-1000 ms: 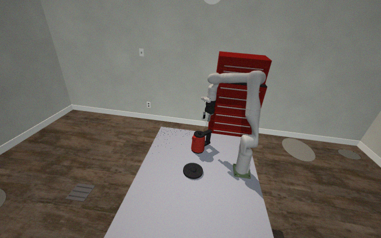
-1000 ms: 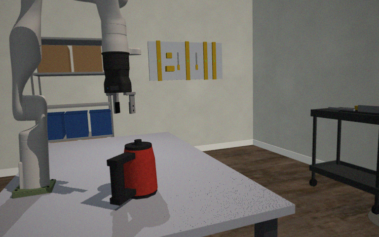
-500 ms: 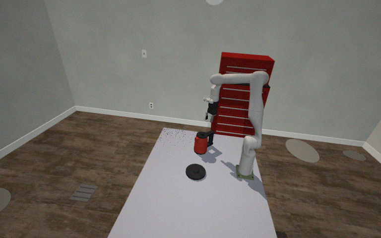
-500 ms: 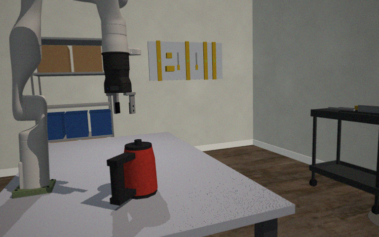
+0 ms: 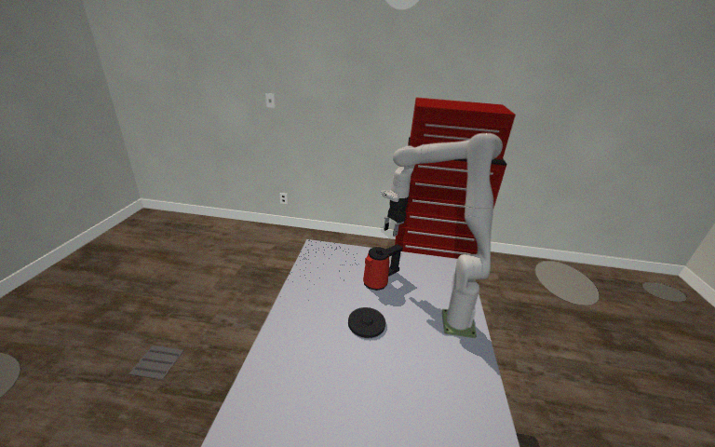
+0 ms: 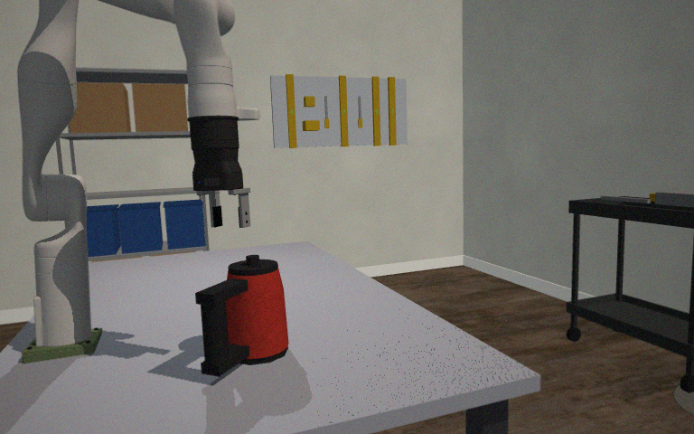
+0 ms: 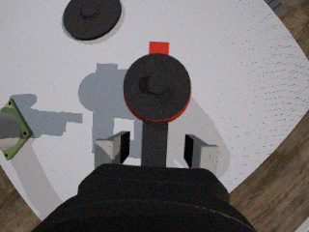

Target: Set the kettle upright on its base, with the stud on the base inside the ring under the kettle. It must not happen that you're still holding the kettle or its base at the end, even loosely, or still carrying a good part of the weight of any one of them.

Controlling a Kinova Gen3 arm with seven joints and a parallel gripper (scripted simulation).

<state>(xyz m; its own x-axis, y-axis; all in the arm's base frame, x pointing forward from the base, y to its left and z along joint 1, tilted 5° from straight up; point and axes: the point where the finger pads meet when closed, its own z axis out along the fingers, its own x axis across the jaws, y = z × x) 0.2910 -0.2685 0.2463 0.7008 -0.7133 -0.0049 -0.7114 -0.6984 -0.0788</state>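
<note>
Now: hand 18 cm above the red kettle, 2 cm to the right of it and 2 cm short of it. Round my hand: round black base 31 cm to the left, 26 cm below, 7 cm ahead.
</note>
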